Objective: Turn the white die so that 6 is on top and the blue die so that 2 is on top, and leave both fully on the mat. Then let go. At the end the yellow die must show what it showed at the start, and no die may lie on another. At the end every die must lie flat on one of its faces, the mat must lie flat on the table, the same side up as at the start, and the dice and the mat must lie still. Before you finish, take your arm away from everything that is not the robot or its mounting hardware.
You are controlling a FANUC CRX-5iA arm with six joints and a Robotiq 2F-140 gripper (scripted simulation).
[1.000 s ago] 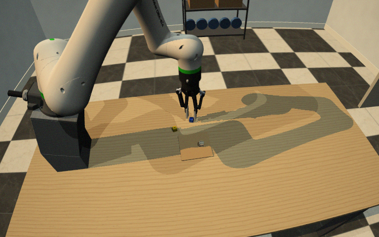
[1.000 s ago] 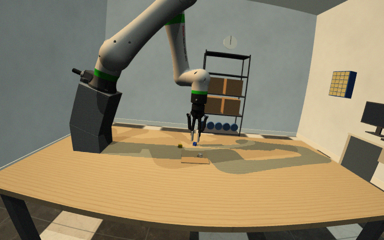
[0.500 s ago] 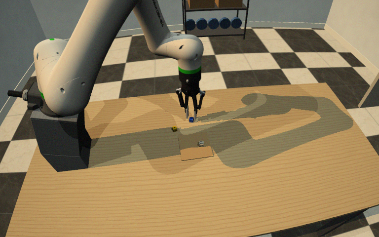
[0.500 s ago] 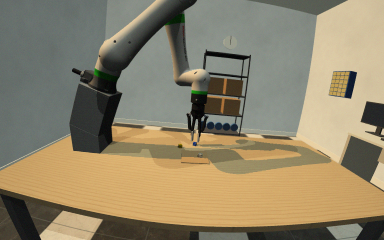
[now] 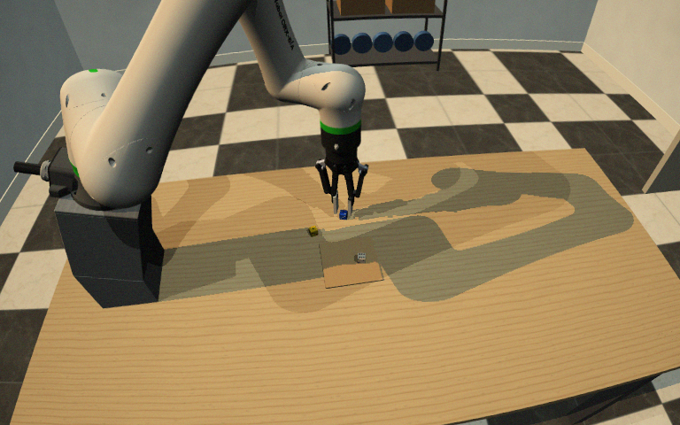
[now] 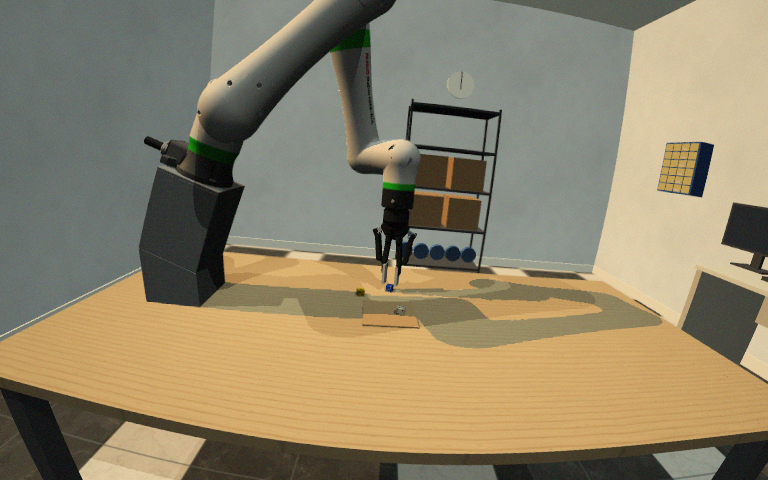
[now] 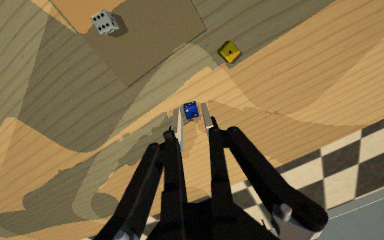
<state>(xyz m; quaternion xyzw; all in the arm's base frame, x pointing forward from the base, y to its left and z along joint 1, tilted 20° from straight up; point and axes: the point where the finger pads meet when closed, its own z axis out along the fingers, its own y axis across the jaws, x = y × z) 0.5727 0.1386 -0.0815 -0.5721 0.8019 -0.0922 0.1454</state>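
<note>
Right now the blue die is 50 mm below my hand. From my hand the other things lie so: white die 160 mm to the right, 40 mm below, 30 mm ahead; then tan mat 150 mm to the right, 50 mm below; then yellow die 90 mm behind, 50 mm to the right, 50 mm below.
</note>
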